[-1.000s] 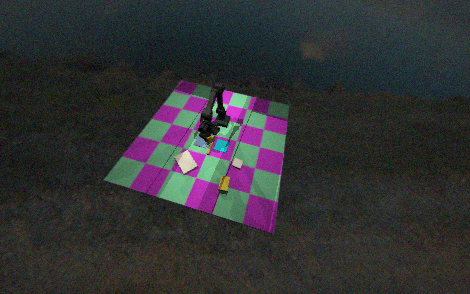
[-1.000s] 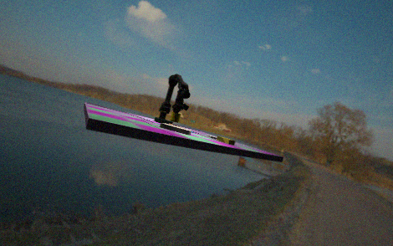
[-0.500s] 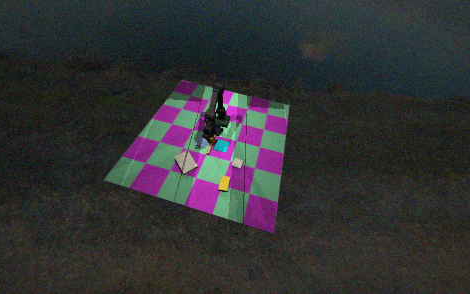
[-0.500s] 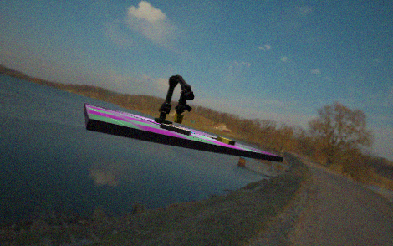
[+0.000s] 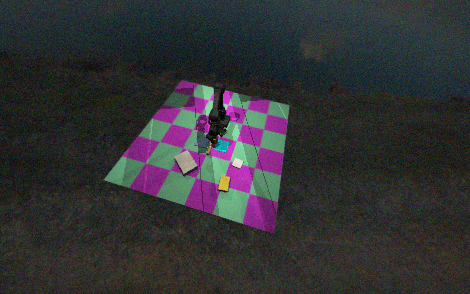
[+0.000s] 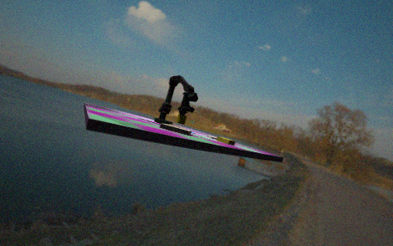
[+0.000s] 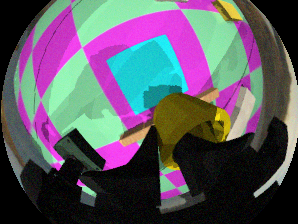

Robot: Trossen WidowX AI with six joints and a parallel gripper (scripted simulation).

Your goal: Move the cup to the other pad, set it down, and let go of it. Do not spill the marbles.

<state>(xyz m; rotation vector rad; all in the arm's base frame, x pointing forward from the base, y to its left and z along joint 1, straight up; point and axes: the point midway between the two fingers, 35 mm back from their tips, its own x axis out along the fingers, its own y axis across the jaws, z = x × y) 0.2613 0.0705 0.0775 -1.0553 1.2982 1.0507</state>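
The cyan pad is 2 cm ahead of my gripper tip, 6 cm to the left of it and 9 cm below it. Also, from my gripper tip: thin orange strip: 3 cm ahead, 3 cm to the right, 8 cm below; then pale blue pad: 5 cm ahead, 12 cm to the right, 9 cm below; then yellow cup: 2 cm ahead, 1 cm to the right.
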